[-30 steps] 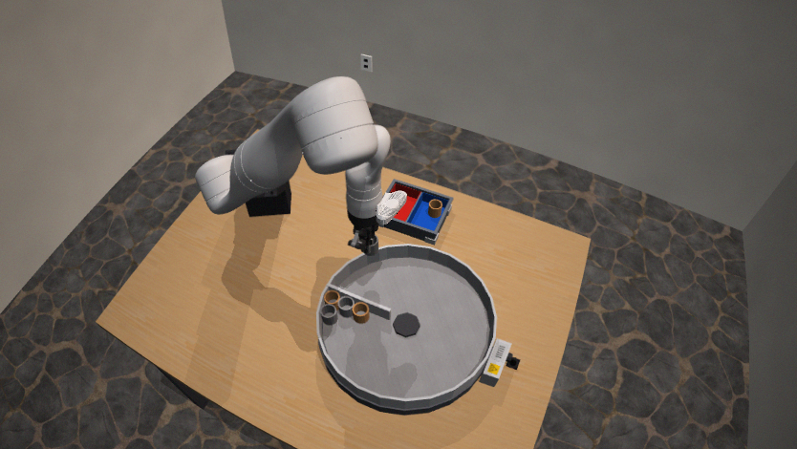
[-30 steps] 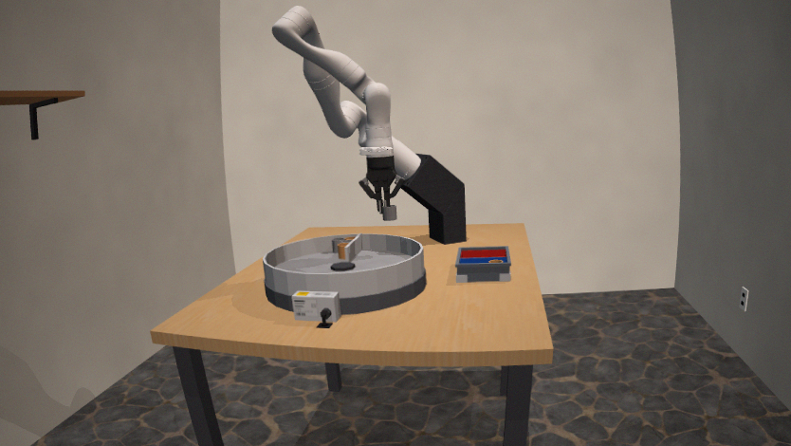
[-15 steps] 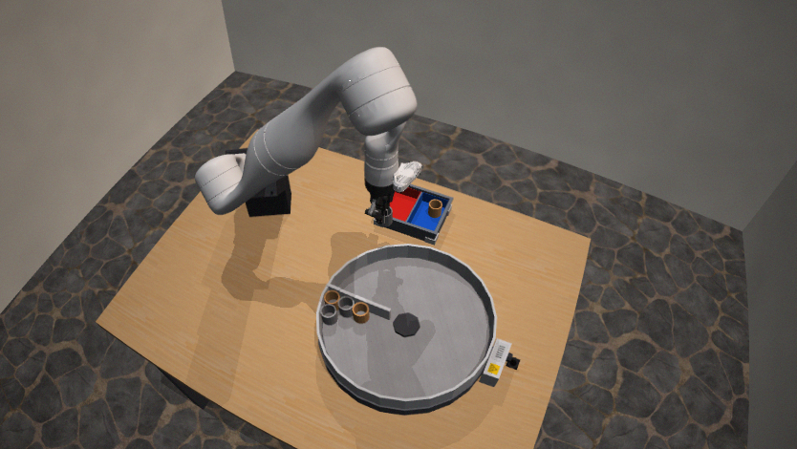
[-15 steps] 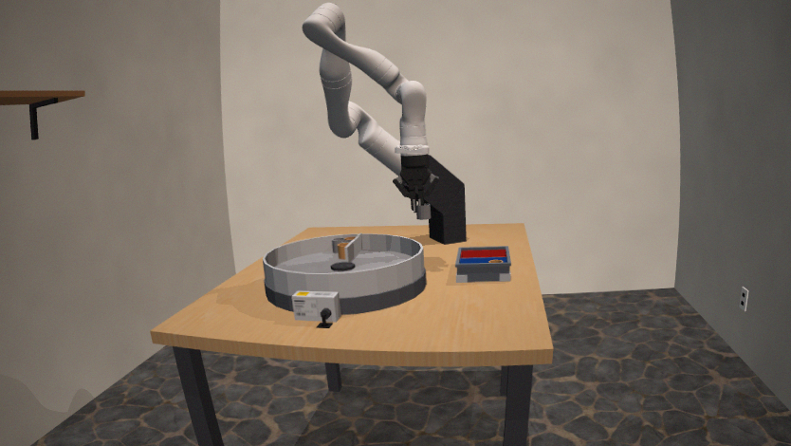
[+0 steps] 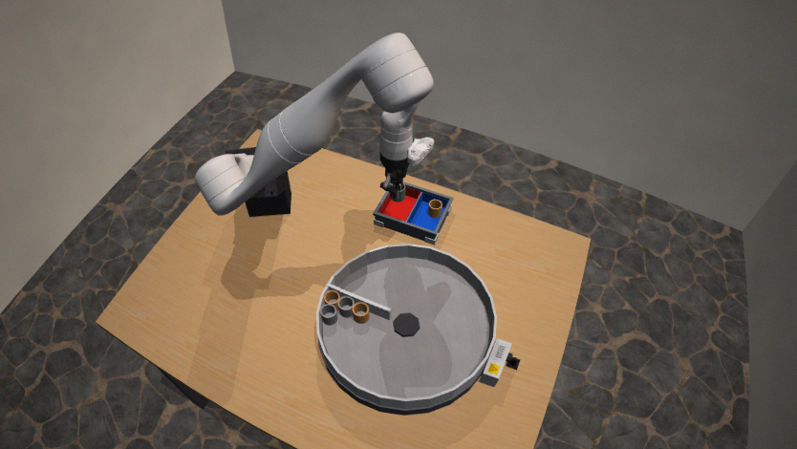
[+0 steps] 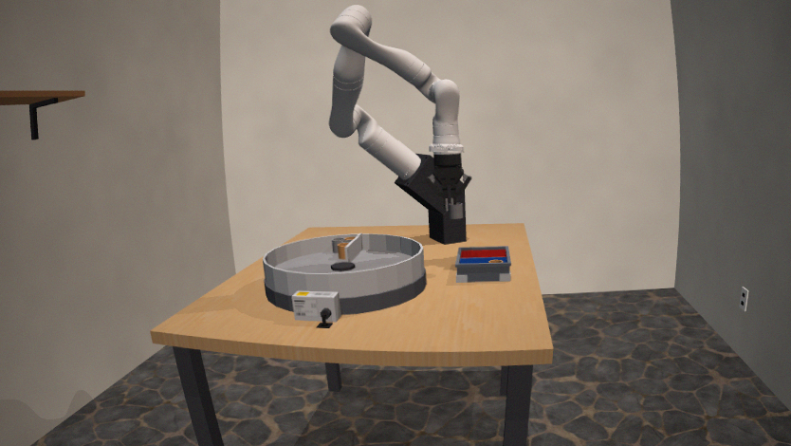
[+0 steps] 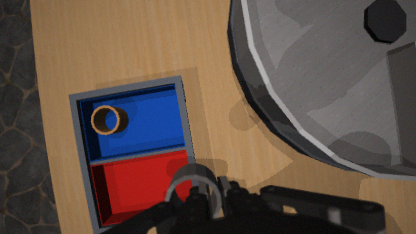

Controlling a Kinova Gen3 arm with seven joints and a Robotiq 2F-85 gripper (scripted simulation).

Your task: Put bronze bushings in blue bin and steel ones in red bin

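My gripper is now 16 cm above the two-part bin, 9 cm to the right of it and 2 cm short of it. Round my hand: turntable (27 cm to the right, 15 cm ahead, 14 cm below).
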